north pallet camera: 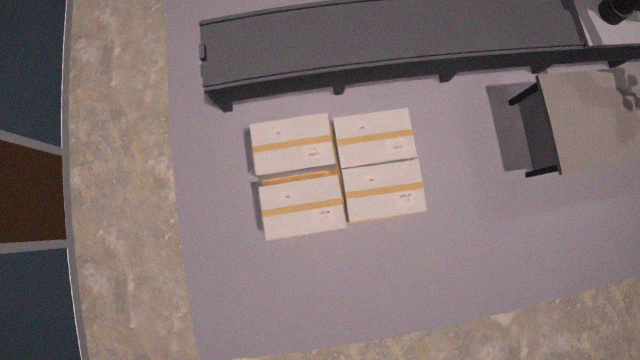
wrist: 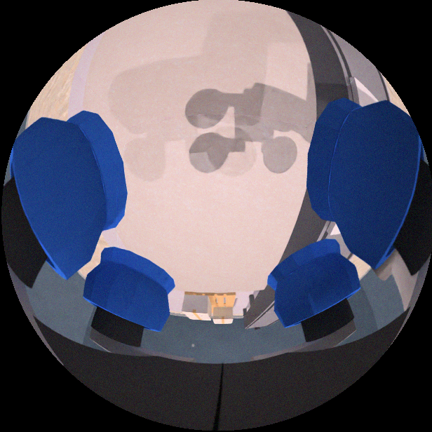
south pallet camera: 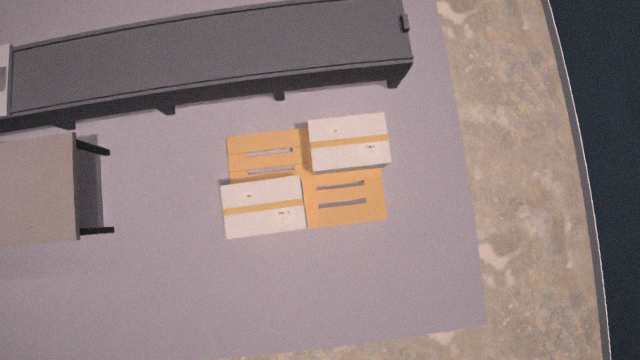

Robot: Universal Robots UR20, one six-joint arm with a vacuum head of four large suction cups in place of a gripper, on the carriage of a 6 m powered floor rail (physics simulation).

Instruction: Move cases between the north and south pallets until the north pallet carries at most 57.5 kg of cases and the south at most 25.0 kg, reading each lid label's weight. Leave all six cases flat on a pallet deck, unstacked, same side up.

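There is a pallet (south pallet camera: 374, 209) that I can see, and I can see my own suction head (wrist: 359, 175) too.
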